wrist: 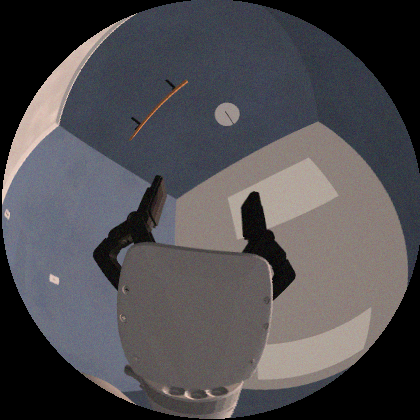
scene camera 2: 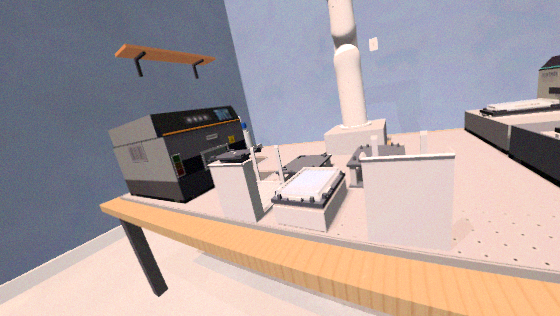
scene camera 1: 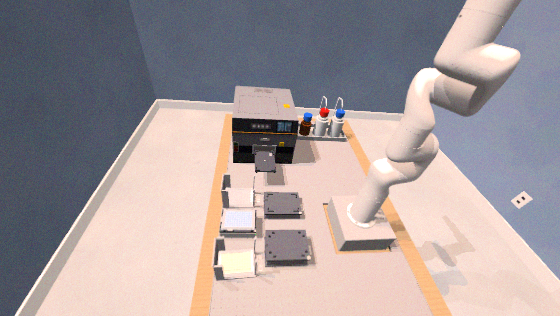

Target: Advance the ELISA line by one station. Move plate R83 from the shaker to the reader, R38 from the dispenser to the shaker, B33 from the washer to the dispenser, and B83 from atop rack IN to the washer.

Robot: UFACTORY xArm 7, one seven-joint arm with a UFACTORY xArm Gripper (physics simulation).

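Places are measured from the arm's base along level axes (x down, y right, z back), in millimetres.
Where they show: gripper, between the fingertips: (wrist: 206, 191); arm's base, origin of its link: (scene camera 2: 355, 126) (scene camera 1: 360, 215).
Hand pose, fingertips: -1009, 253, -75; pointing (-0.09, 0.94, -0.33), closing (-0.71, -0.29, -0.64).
Each offset is from my fingertips to the top centre of the thing, as dx, dy, dz. "spot": to the spot under its first point.
My gripper (wrist: 206, 191) is open and empty; in the wrist view, walls and ceiling show behind its fingers. It is out of both scene views. A pale plate @[+1027, -347, -429] (scene camera 1: 239, 220) (scene camera 2: 311, 184) lies flat in a dark-rimmed nest on a white box. A yellowish plate @[+1061, -500, -401] (scene camera 1: 236, 263) lies in the near white rack @[+969, -499, -389] (scene camera 1: 219, 265) (scene camera 2: 407, 200). The far white rack (scene camera 1: 226, 189) (scene camera 2: 237, 192) holds something white. A dark tray @[+993, -29, -375] (scene camera 1: 265, 161) (scene camera 2: 233, 156) sticks out of the large grey-black instrument @[+826, +251, -434] (scene camera 1: 264, 105) (scene camera 2: 165, 150). Another white plate @[+993, -723, +151] (scene camera 2: 522, 105) lies on a dark station at the right. No plate labels are legible.
Two dark flat stations @[spot: +1055, -220, -256] (scene camera 1: 283, 203) @[spot: +1037, -423, -227] (scene camera 1: 286, 245) stand between the racks and the arm's base (scene camera 1: 365, 235) (scene camera 2: 356, 137). Several capped bottles @[+849, +442, -70] (scene camera 1: 321, 124) stand beside the instrument. The white arm (scene camera 1: 410, 120) (scene camera 2: 350, 85) rises high. A wooden shelf (scene camera 2: 165, 55) (wrist: 157, 110) hangs on the wall.
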